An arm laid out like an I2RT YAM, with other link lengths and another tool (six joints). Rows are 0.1 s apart.
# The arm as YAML. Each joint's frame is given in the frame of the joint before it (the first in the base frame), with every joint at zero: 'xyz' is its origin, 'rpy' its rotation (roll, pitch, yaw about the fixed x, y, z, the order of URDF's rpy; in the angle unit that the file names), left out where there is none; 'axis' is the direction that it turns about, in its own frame. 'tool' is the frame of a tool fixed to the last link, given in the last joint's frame.
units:
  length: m
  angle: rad
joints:
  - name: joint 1
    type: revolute
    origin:
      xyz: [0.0, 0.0, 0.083]
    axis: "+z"
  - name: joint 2
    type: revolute
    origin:
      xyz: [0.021, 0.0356, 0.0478]
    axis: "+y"
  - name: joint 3
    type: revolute
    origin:
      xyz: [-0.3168, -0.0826, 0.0]
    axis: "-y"
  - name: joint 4
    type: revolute
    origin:
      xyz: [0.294, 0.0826, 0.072]
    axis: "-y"
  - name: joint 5
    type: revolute
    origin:
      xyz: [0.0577, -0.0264, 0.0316]
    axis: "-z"
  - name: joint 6
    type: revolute
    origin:
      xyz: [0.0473, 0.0, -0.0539]
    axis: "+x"
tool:
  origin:
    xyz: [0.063, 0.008, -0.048]
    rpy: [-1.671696, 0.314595, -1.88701]
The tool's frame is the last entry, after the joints.
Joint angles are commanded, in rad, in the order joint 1, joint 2, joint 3, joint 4, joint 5, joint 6. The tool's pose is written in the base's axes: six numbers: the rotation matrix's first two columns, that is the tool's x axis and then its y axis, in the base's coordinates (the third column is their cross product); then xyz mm. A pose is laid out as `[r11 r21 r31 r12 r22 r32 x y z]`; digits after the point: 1 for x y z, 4 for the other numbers.
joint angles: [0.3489 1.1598 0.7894 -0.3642 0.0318 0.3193]
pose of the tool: [-0.3300 -0.9194 -0.2142 -0.6949 0.3902 -0.6040 249.6 121.0 220.4]
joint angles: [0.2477 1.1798 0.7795 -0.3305 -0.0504 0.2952]
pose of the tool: [-0.3534 -0.9028 -0.2452 -0.6893 0.4285 -0.5842 261.8 103.7 215.0]
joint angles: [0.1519 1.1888 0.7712 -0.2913 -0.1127 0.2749]
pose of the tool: [-0.3805 -0.8818 -0.2785 -0.6628 0.4701 -0.5828 273.2 84.5 213.6]
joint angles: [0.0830 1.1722 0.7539 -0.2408 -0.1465 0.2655]
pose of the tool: [-0.3980 -0.8616 -0.3151 -0.6158 0.5055 -0.6044 280.0 68.8 216.2]
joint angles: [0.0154 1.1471 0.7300 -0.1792 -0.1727 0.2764]
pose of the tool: [-0.4224 -0.8308 -0.3625 -0.5511 0.5529 -0.6250 285.4 53.0 220.0]
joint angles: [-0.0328 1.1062 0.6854 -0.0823 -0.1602 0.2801]
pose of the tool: [-0.4368 -0.8063 -0.3989 -0.4565 0.5808 -0.6740 289.3 38.0 222.9]
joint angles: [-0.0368 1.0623 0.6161 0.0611 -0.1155 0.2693]
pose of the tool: [-0.4202 -0.8028 -0.4231 -0.3496 0.5734 -0.7409 292.3 31.5 222.1]
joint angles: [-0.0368 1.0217 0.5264 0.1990 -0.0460 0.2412]
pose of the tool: [-0.4277 -0.8013 -0.4184 -0.2494 0.5495 -0.7974 289.7 22.8 211.8]
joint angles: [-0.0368 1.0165 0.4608 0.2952 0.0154 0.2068]
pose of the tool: [-0.4535 -0.8002 -0.3925 -0.1948 0.5187 -0.8324 287.9 14.6 197.5]
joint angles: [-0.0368 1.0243 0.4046 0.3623 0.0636 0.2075]
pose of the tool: [-0.4894 -0.7827 -0.3845 -0.1683 0.5174 -0.8390 284.2 9.4 180.9]
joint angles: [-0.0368 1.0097 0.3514 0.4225 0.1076 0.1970]
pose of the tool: [-0.5130 -0.7708 -0.3776 -0.1309 0.5051 -0.8531 278.1 4.3 170.7]
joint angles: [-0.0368 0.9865 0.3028 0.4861 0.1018 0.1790]
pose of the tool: [-0.4921 -0.7823 -0.3819 -0.1050 0.4889 -0.8660 272.4 4.3 165.2]
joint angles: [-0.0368 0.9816 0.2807 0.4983 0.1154 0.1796]
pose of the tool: [-0.5044 -0.7763 -0.3779 -0.1027 0.4886 -0.8664 268.4 3.0 158.9]
